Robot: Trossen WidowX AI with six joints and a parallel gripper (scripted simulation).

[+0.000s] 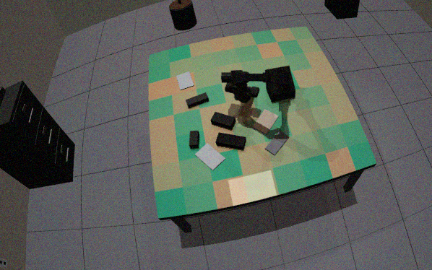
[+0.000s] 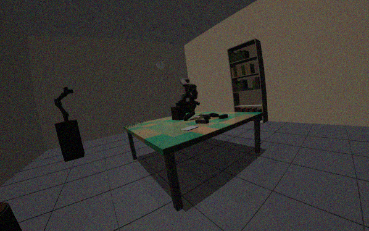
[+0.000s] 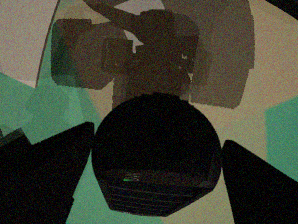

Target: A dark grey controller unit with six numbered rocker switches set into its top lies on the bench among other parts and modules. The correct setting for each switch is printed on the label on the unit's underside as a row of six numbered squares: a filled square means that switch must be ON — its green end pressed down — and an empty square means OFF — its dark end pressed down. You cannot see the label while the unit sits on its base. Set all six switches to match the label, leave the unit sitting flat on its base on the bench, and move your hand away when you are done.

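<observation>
Right now my gripper tip is 14 cm short of the module, 7 cm to the right of it and 6 cm above it.
</observation>
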